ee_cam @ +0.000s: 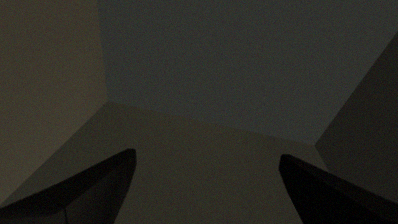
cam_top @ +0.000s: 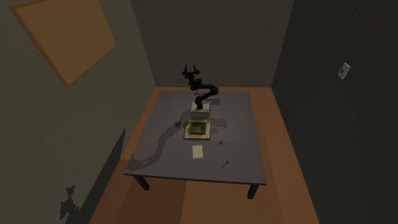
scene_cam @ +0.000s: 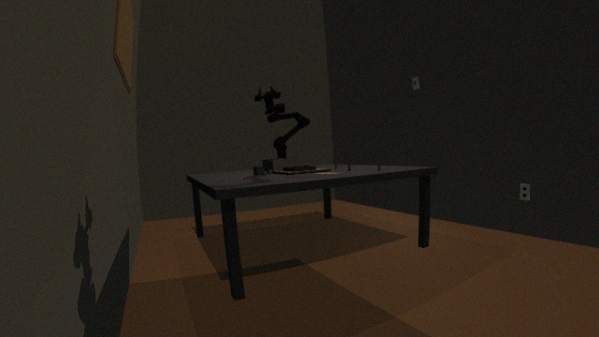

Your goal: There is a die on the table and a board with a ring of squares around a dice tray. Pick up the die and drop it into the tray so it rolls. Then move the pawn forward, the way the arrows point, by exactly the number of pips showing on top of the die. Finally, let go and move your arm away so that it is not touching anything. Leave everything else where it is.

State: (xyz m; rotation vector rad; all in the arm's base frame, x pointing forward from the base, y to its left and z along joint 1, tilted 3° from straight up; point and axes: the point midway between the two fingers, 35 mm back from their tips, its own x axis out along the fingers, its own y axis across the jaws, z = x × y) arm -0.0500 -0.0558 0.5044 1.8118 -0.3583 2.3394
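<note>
My gripper tip is 60 cm above the grey cube, 24 cm short of it and 21 cm to the left of it. The rest, counted from my gripper tip: white card (64 cm ahead, 62 cm below, 1 cm to the left); green dice tray (62 cm below, 35 cm ahead, 3 cm to the left).
</note>
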